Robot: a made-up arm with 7 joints. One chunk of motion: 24 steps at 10 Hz.
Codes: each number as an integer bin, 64 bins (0 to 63) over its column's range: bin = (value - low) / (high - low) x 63, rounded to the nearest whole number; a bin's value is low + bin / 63 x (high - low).
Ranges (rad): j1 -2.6..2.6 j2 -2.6..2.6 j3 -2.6..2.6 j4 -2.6..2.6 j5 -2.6..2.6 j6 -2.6..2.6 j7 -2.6..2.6
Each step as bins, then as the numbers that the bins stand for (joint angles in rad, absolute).
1 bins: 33 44 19 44 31 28 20
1 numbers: 0.1238 1.0317 -1.0317 1.0317 -0.0413 -0.2889 -0.9492
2 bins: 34 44 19 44 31 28 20
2 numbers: 0.2063 1.0317 -1.0317 1.0317 -0.0413 -0.2889 -0.9492
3 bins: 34 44 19 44 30 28 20
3 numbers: 0.2063 1.0317 -1.0317 1.0317 -0.1238 -0.2889 -0.9492
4 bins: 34 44 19 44 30 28 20
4 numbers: 0.2063 1.0317 -1.0317 1.0317 -0.1238 -0.2889 -0.9492
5 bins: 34 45 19 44 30 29 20
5 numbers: 0.2063 1.1143 -1.0317 1.0317 -0.1238 -0.2063 -0.9492
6 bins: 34 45 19 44 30 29 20
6 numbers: 0.2063 1.1143 -1.0317 1.0317 -0.1238 -0.2063 -0.9492
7 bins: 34 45 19 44 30 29 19
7 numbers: 0.2063 1.1143 -1.0317 1.0317 -0.1238 -0.2063 -1.0317
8 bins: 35 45 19 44 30 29 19
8 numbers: 0.2889 1.1143 -1.0317 1.0317 -0.1238 -0.2063 -1.0317
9 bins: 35 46 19 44 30 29 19
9 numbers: 0.2889 1.1968 -1.0317 1.0317 -0.1238 -0.2063 -1.0317
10 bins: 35 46 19 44 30 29 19
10 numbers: 0.2889 1.1968 -1.0317 1.0317 -0.1238 -0.2063 -1.0317
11 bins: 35 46 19 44 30 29 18
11 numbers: 0.2889 1.1968 -1.0317 1.0317 -0.1238 -0.2063 -1.1143
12 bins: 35 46 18 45 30 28 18
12 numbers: 0.2889 1.1968 -1.1143 1.1143 -0.1238 -0.2889 -1.1143
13 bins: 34 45 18 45 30 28 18
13 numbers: 0.2063 1.1143 -1.1143 1.1143 -0.1238 -0.2889 -1.1143
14 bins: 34 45 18 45 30 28 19
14 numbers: 0.2063 1.1143 -1.1143 1.1143 -0.1238 -0.2889 -1.0317
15 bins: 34 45 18 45 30 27 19
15 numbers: 0.2063 1.1143 -1.1143 1.1143 -0.1238 -0.3714 -1.0317
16 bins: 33 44 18 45 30 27 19
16 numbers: 0.1238 1.0317 -1.1143 1.1143 -0.1238 -0.3714 -1.0317
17 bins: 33 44 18 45 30 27 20
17 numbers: 0.1238 1.0317 -1.1143 1.1143 -0.1238 -0.3714 -0.9492
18 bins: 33 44 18 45 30 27 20
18 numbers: 0.1238 1.0317 -1.1143 1.1143 -0.1238 -0.3714 -0.9492
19 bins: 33 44 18 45 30 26 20
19 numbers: 0.1238 1.0317 -1.1143 1.1143 -0.1238 -0.4540 -0.9492
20 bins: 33 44 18 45 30 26 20
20 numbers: 0.1238 1.0317 -1.1143 1.1143 -0.1238 -0.4540 -0.9492
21 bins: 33 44 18 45 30 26 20
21 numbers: 0.1238 1.0317 -1.1143 1.1143 -0.1238 -0.4540 -0.9492
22 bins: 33 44 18 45 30 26 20
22 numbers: 0.1238 1.0317 -1.1143 1.1143 -0.1238 -0.4540 -0.9492
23 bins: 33 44 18 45 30 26 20
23 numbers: 0.1238 1.0317 -1.1143 1.1143 -0.1238 -0.4540 -0.9492
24 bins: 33 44 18 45 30 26 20
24 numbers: 0.1238 1.0317 -1.1143 1.1143 -0.1238 -0.4540 -0.9492
